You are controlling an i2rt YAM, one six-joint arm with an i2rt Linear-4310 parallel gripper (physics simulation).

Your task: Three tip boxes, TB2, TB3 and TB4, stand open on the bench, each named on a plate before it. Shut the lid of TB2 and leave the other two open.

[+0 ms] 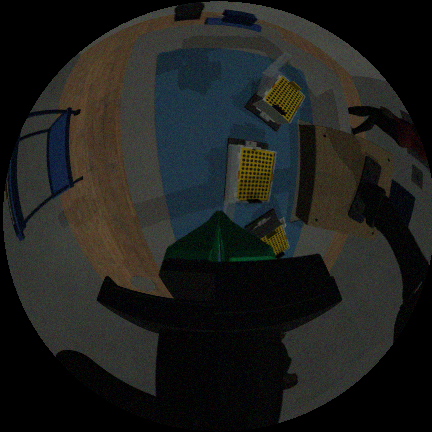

In view: my gripper (218,216), a tip box (284,97), a tip box (255,166) and a clear lid (233,150).
